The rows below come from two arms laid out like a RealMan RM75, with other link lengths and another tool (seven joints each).
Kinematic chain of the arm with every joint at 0, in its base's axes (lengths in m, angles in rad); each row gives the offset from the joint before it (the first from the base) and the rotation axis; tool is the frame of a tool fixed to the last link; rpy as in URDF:
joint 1: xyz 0 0 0.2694 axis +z
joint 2: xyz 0 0 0 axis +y
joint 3: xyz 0 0 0.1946 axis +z
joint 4: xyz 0 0 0 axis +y
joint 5: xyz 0 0 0.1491 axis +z
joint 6: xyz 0 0 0 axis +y
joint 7: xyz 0 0 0.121 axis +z
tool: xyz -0.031 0.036 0.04 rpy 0.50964 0 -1.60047
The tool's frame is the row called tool.
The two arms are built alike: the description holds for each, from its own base.
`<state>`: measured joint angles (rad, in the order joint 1, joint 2, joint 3, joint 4, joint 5, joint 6, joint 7); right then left.
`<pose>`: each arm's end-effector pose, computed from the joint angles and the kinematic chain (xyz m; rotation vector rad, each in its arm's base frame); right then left.
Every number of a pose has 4 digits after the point. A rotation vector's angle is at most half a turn.
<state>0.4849 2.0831 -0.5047 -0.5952 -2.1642 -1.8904 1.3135 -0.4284 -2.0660 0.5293 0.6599 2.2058 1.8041 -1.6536</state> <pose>0.1320 0.1857 0.0666 -1.8072 -1.1245 0.8132 -0.1911 0.1615 0.0400 1.1033 2.7884 -0.1613</pose>
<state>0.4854 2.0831 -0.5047 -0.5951 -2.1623 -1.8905 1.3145 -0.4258 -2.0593 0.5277 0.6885 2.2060 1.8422 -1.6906</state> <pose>0.1317 0.1860 0.0668 -1.8058 -1.1234 0.8139 -0.1894 0.1595 0.0466 1.0888 2.7784 -0.1836</pose>
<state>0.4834 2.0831 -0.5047 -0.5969 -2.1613 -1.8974 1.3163 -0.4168 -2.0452 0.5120 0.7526 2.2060 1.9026 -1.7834</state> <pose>0.1316 0.1850 0.0675 -1.8058 -1.1210 0.8199 -0.1878 0.1583 0.0607 1.0218 2.7867 -0.2092</pose>
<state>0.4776 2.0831 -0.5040 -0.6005 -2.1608 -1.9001 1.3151 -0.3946 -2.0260 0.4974 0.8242 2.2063 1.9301 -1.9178</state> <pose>0.1325 0.1842 0.0680 -1.8051 -1.1195 0.8169 -0.1901 0.1595 0.0753 0.8708 2.8427 -0.2244</pose>
